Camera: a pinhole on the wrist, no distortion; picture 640 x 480 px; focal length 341.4 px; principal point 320.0 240.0 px. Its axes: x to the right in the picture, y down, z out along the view. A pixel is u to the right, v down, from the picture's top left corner.
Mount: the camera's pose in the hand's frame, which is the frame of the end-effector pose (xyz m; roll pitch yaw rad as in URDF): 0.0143 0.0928 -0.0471 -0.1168 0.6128 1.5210
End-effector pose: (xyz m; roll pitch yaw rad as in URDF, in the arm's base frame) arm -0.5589 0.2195 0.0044 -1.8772 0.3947 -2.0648
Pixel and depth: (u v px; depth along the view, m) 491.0 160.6 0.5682
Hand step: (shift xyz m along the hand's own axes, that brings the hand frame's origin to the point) 0.1074 0.6551 0.2635
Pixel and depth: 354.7 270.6 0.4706
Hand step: -0.0671 0.4024 0.3037
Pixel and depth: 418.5 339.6 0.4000
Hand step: -0.1323 0.4156 0.2004
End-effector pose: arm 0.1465 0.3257 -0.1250 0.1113 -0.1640 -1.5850
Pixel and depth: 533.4 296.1 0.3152
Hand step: -0.0570 0.4345 0.0907
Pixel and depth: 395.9 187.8 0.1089
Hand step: 0.0223 0.1756 0.0290
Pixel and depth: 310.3 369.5 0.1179
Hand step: -0.0407 0.1572 0.0464
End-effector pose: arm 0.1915 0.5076 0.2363 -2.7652 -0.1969 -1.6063
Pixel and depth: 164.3 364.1 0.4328
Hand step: -0.1884 0.1782 0.4031
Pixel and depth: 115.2 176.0 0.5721
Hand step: 0.0567 0.1440 0.6253
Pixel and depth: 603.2 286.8 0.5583
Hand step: -0.0921 0.7916 0.1328
